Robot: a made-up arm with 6 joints.
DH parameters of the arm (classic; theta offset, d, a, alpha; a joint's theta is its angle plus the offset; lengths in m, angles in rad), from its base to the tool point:
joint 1: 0 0.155 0 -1.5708
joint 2: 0.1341 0 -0.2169 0
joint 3: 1.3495 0 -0.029 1.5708
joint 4: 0 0.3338 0 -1.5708
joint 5: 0 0 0 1.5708
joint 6: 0 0.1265 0 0
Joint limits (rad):
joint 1: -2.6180..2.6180
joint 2: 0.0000..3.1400
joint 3: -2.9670..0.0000
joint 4: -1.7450..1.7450
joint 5: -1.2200..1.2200
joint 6: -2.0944..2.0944
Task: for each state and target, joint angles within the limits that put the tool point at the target. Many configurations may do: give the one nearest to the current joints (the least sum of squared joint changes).
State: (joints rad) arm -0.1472 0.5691 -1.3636 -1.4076 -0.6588 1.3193
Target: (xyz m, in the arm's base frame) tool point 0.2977 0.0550 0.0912
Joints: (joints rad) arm -0.0625 1.2215 -0.3864 -1.5694 -0.6200 1.3193
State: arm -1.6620 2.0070 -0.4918 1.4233 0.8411 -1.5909
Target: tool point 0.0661 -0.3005 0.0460
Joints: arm -1.7031 1.6485 -0.6021 1.4390 0.9947 -1.5909
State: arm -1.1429 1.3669 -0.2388 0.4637 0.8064 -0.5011
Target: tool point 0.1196 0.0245 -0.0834
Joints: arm -0.3918 1.9734 -0.3573 0.8796 0.7767 -0.5011
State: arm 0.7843 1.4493 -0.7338 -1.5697 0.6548 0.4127
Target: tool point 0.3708 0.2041 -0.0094
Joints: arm 0.6459 2.0723 -1.0496 -1.6281 0.4968 0.4127
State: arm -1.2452 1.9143 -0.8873 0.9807 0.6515 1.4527
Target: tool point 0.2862 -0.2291 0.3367
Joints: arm -0.9151 1.1854 -1.0810 1.0474 0.9199 1.4527
